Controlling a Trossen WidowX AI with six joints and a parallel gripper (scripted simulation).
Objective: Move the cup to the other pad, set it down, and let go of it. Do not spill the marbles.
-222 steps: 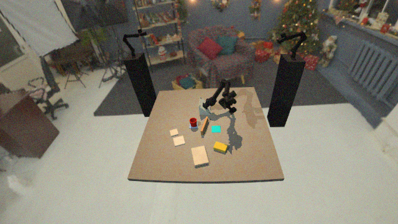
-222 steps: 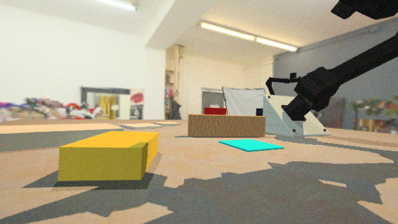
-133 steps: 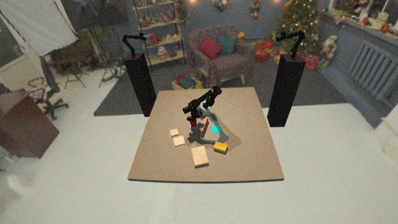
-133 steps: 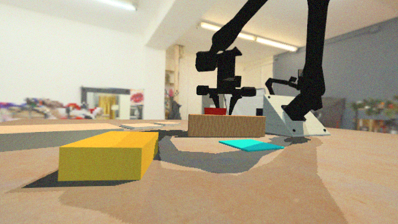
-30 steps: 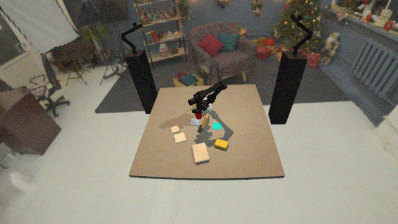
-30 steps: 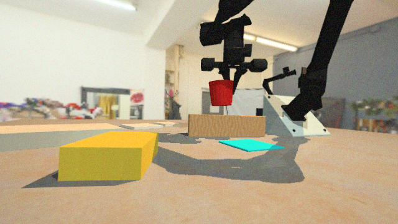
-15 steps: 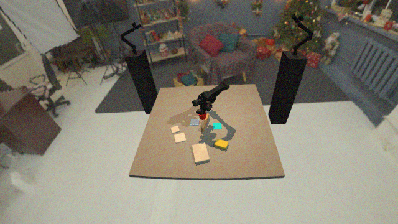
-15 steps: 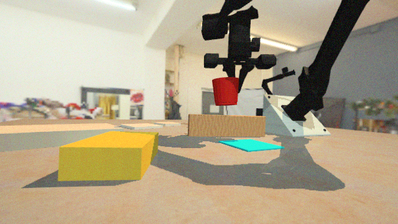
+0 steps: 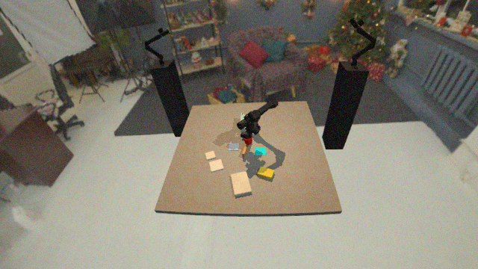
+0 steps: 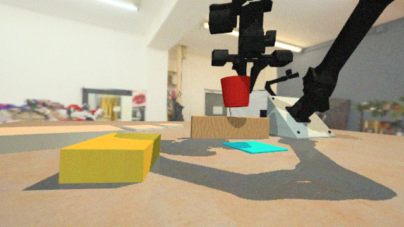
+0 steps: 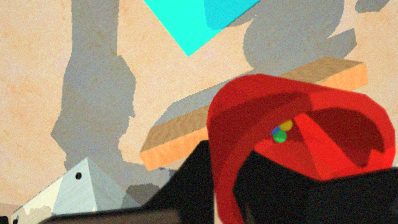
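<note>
My gripper tip is 5 cm short of the cyan pad, 8 cm to the right of it and 12 cm above it. The rest, counted from my gripper tip: tan wooden block (2 cm ahead, 3 cm to the right, 10 cm below); pale blue pad (15 cm to the right, 12 cm below); red cup (3 cm ahead, 2 cm to the right).
</note>
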